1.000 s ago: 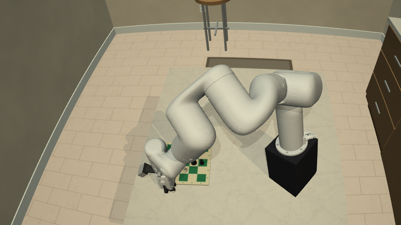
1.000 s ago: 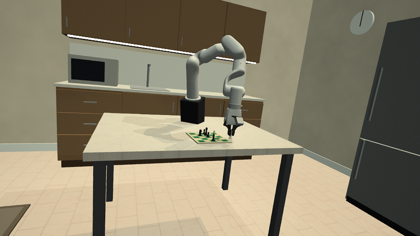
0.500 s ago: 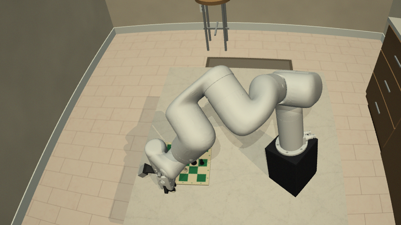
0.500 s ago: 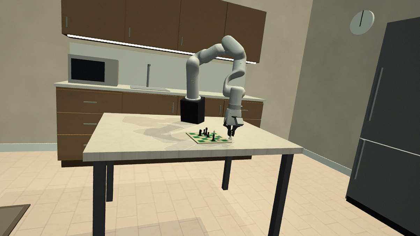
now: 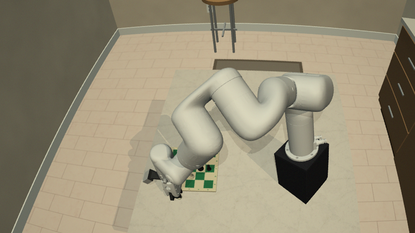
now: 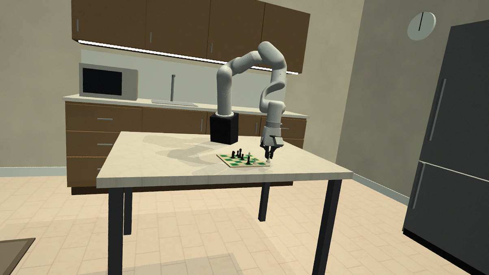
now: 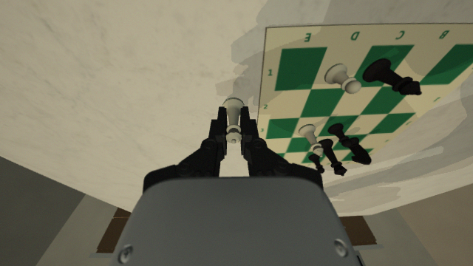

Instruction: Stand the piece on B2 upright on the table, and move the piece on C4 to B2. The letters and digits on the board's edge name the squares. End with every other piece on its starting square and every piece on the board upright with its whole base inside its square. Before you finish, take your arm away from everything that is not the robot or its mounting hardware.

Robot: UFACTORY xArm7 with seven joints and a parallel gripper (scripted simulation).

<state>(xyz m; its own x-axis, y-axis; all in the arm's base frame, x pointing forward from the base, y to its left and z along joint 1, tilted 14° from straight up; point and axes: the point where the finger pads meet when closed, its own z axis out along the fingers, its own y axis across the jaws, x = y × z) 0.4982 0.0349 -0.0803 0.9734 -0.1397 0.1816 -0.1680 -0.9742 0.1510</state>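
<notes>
The black chess piece lies 90 mm behind my hand, 130 mm to the right of it and 10 mm below it. From my hand the other things lie so: chessboard: 50 mm behind, 130 mm to the right, 40 mm below; black piece: 20 mm ahead, 140 mm to the right, 20 mm below.
</notes>
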